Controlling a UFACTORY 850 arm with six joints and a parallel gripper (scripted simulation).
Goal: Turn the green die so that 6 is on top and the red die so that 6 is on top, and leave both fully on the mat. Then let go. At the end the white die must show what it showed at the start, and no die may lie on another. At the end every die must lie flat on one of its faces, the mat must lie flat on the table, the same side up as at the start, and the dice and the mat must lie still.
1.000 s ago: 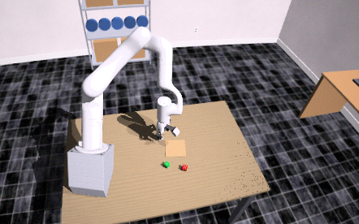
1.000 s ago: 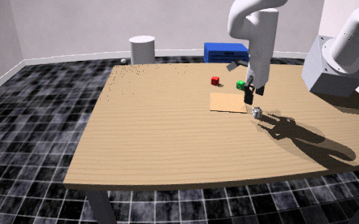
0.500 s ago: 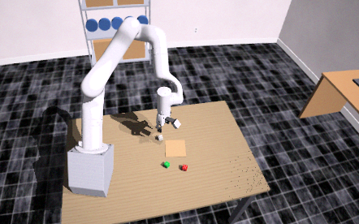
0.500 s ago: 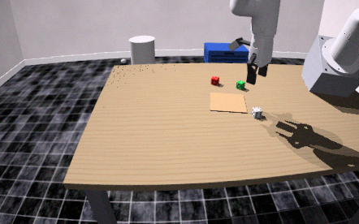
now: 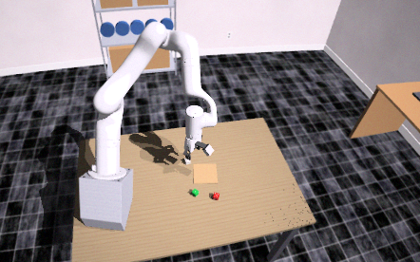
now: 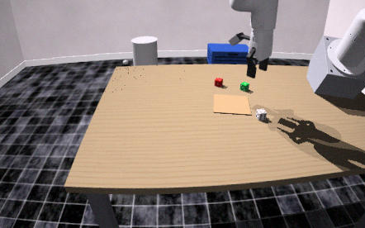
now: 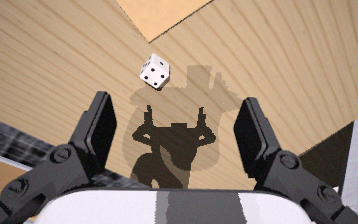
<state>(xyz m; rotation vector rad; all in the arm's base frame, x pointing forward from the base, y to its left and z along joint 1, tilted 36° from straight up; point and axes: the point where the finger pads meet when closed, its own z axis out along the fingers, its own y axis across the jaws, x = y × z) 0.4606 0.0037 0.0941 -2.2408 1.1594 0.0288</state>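
My hand is 3 cm past the green die, 17 cm to the left of it and 15 cm above it. Also, from my hand: red die 7 cm ahead, 22 cm to the right, 15 cm below; tan mat 7 cm ahead, 5 cm to the right, 16 cm below; white die 1 cm behind, 6 cm to the left, 15 cm below.
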